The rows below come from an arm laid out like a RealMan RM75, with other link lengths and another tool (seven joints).
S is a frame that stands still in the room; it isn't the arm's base.
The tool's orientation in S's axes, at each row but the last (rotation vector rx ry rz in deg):
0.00 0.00 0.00
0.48 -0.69 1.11
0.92 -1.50 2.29
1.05 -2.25 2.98
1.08 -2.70 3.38
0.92 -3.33 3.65
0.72 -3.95 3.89
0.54 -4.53 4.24
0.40 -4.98 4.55
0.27 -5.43 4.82
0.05 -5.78 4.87
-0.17 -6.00 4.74
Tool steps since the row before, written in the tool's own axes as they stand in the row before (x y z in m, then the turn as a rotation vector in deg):
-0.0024 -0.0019 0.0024 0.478 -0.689 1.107
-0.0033 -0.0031 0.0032 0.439 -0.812 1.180
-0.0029 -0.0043 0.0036 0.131 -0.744 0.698
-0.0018 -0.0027 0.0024 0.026 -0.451 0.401
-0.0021 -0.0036 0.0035 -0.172 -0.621 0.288
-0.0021 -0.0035 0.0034 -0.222 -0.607 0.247
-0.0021 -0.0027 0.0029 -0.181 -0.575 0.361
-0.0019 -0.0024 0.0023 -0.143 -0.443 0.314
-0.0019 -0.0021 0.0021 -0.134 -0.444 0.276
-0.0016 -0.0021 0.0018 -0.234 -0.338 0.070
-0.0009 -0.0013 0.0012 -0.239 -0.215 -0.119
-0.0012 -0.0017 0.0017 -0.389 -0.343 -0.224
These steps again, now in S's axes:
-0.0024 -0.0019 0.0024 0.478 -0.689 1.107
-0.0033 -0.0032 0.0031 0.441 -0.813 1.178
-0.0028 -0.0045 0.0035 0.143 -0.750 0.690
-0.0017 -0.0028 0.0023 0.034 -0.457 0.394
-0.0020 -0.0038 0.0033 -0.148 -0.636 0.269
-0.0021 -0.0037 0.0032 -0.196 -0.624 0.225
-0.0021 -0.0029 0.0027 -0.166 -0.591 0.342
-0.0019 -0.0026 0.0021 -0.134 -0.456 0.299
-0.0019 -0.0023 0.0019 -0.122 -0.456 0.262
-0.0016 -0.0022 0.0016 -0.210 -0.357 0.047
-0.0009 -0.0014 0.0011 -0.207 -0.234 -0.142
-0.0012 -0.0018 0.0016 -0.334 -0.374 -0.261

